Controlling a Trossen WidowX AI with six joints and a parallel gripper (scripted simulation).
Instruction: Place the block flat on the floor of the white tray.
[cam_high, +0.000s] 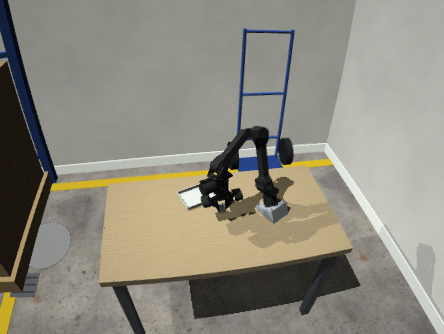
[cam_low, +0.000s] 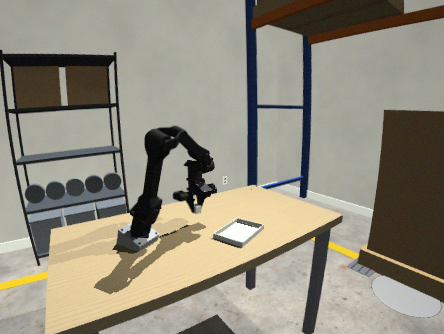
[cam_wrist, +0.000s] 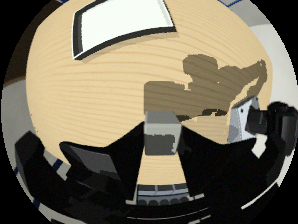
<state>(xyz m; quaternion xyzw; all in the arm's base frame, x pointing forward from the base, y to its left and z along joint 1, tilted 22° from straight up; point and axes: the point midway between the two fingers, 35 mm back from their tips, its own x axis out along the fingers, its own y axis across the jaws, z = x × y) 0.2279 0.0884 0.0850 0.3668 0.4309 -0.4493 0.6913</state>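
The white tray is 150 mm to the right of my hand, 120 mm ahead of it and 90 mm below it. Round my hand: small grey block (20 mm below).
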